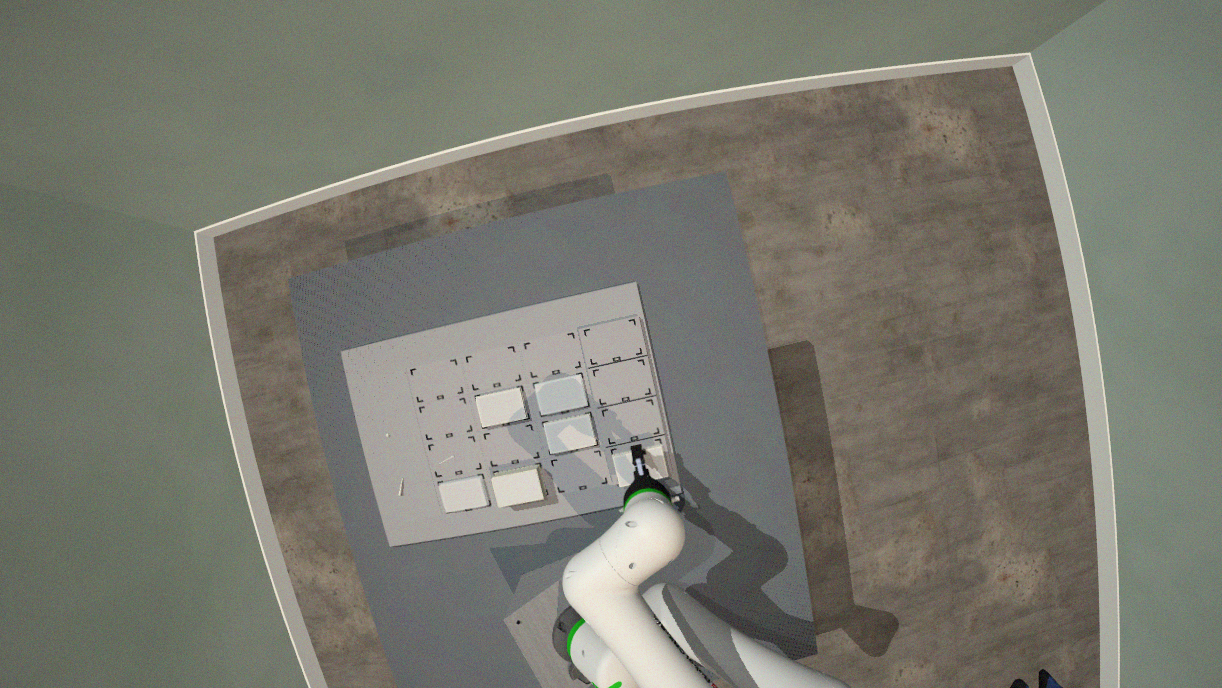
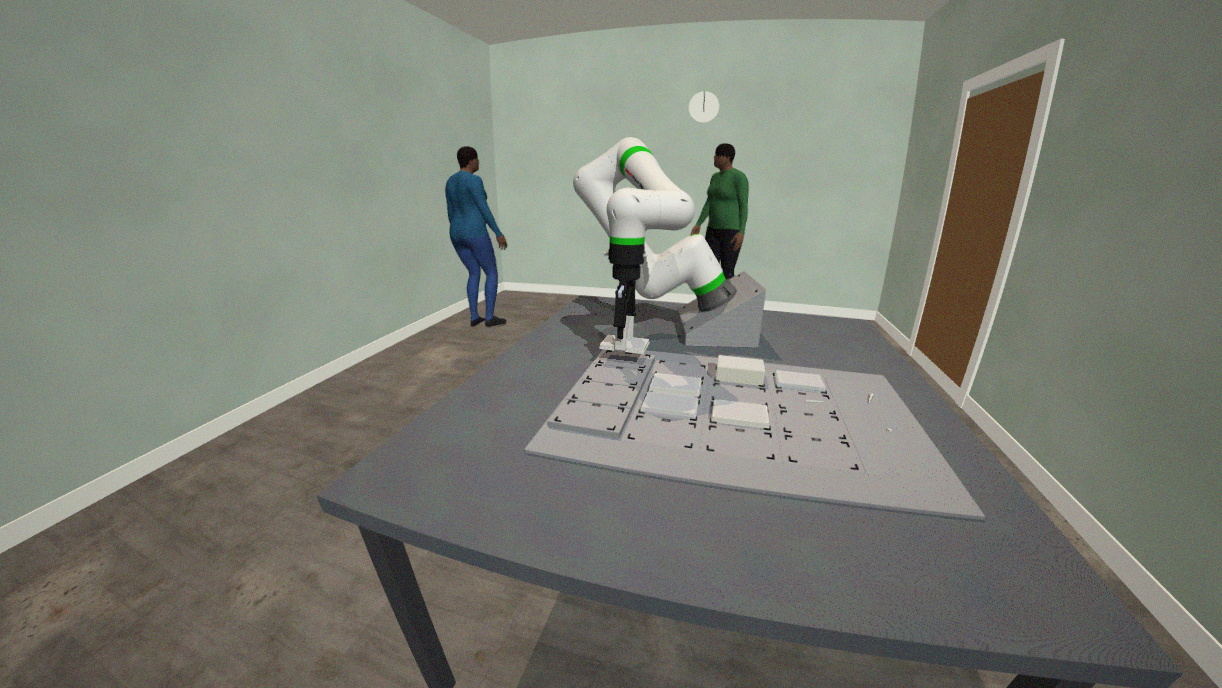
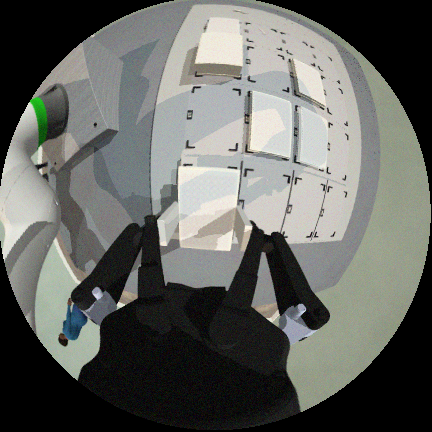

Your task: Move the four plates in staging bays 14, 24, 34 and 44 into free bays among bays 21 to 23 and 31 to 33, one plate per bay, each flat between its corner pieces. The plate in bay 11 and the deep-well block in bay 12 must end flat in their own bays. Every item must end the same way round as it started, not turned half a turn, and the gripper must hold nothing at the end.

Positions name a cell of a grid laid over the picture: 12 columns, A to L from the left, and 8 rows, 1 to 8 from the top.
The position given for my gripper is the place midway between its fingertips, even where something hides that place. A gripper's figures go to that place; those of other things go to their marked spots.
Labels:
My gripper (image 2: G4): 118 cm from the lens. A deep-well block (image 2: H5): 112 cm from the lens. A plate (image 2: H5) is 117 cm from the lens. A plate (image 2: G5): 96 cm from the lens.

